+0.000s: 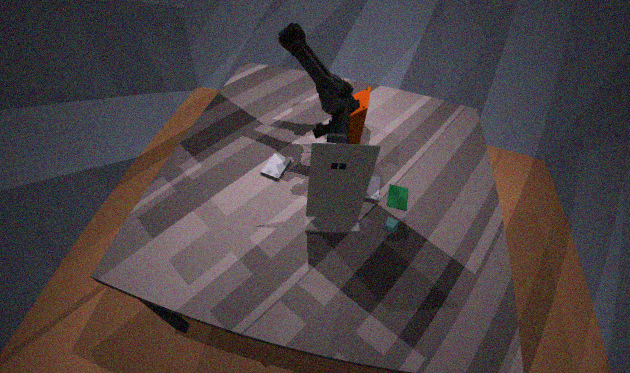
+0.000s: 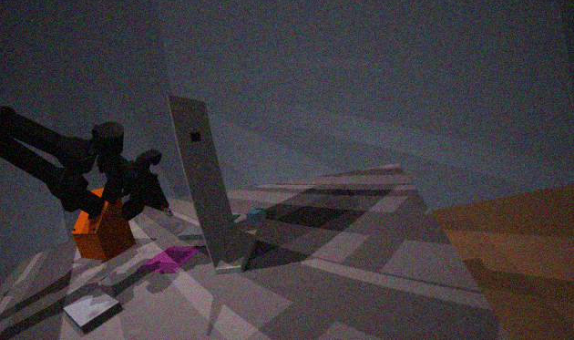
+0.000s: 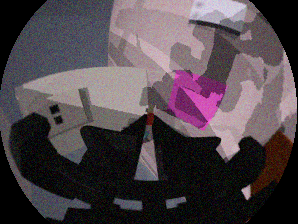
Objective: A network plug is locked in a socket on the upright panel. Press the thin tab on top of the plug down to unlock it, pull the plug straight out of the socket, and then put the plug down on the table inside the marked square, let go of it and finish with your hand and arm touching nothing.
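Now: the magenta marked square 12 cm below my gripper tip, 3 cm behind it and 1 cm to the right of it. Round my gripper tip: green flat patch: 23 cm to the left, 12 cm below; then upright panel: 13 cm ahead, 3 cm above; then cyan block: 20 cm to the left, 13 cm ahead, 11 cm below.
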